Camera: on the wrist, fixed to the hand. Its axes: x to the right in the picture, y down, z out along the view.
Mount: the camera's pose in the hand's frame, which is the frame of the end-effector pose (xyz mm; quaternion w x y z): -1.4 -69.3 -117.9 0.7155 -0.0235 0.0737 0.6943
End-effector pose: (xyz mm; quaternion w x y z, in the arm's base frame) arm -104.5 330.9 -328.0 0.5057 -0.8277 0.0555 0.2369
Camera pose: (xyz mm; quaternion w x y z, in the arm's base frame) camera -43.1 262.3 -226.8 0.1738 -0.5830 0.6461 0.4609
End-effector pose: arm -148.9 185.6 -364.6 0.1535 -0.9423 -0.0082 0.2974
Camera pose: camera -78.4 217.9 -251.9 0.1182 0.7054 -0.6527 -0.2497
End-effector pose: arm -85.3 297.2 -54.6 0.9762 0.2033 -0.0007 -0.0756
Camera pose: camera -93.1 281.4 -190.2 0.7558 0.1276 -0.0679 0.6387
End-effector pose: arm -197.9 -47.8 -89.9 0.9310 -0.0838 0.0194 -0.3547
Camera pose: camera -255.8 -114.5 -194.3 0.9090 -0.0422 0.1490 0.3869
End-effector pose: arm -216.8 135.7 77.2 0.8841 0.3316 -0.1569 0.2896
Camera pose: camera -165.1 172.5 -44.0 0.4508 0.0862 -0.2841 0.8418
